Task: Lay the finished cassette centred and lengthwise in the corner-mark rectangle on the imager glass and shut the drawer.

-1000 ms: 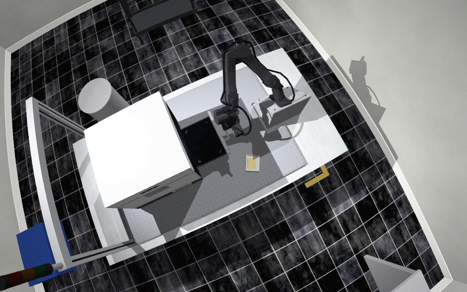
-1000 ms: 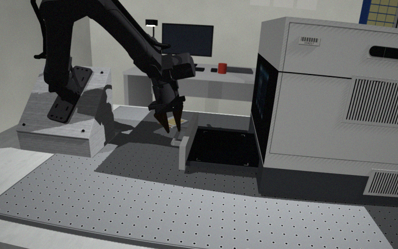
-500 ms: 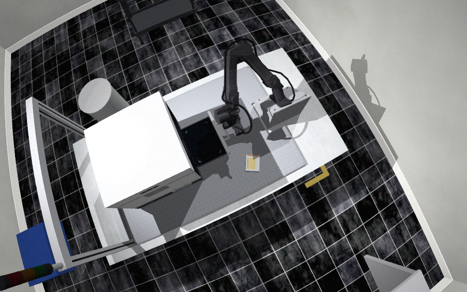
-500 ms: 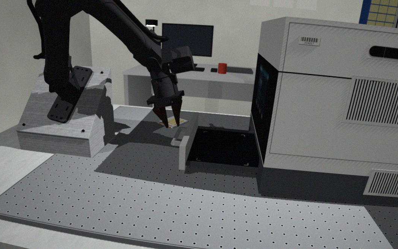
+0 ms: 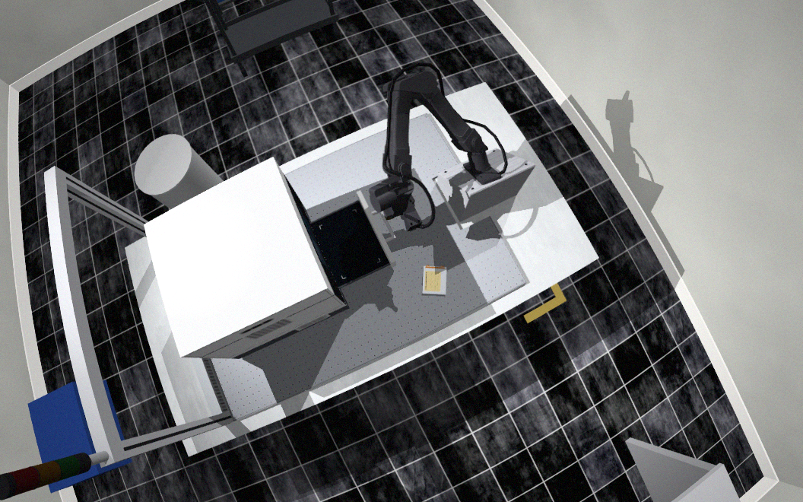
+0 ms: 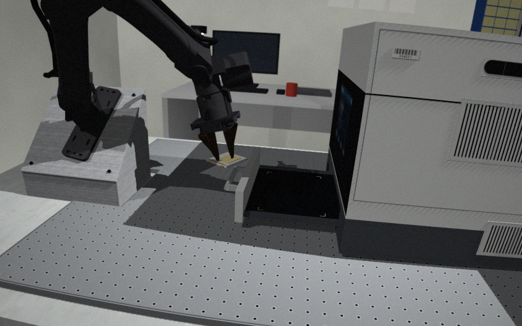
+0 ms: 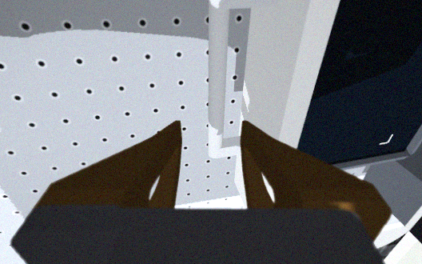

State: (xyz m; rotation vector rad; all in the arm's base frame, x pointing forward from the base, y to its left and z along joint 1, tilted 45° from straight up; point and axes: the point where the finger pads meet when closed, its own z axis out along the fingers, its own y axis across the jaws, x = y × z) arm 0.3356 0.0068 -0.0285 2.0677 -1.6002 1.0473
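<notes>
Right now the finished cassette is 70 mm behind my hand, 230 mm to the left of it and 100 mm below it. Also, from my hand: drawer 170 mm ahead, 20 mm to the left, 70 mm below; then frame rail 830 mm ahead, 90 mm to the left, 480 mm above.
</notes>
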